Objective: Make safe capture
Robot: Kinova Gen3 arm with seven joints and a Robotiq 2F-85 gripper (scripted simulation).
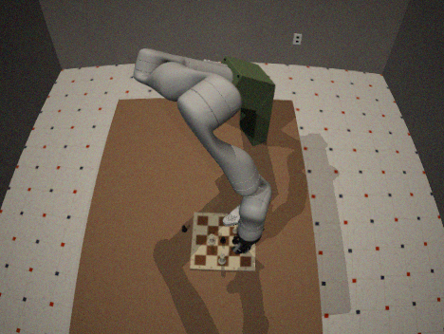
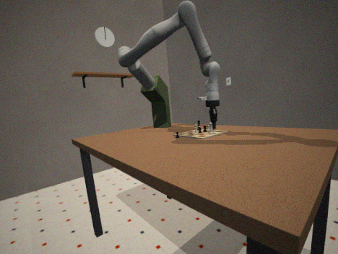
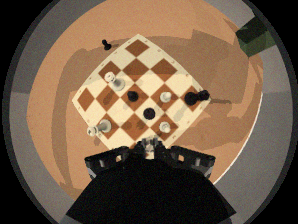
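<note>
My hand is 6 cm to the left of the chessboard, 5 cm past it and 4 cm above it. From my hand the other things lie so: tall black piece (11 cm behind, 2 cm to the left).
</note>
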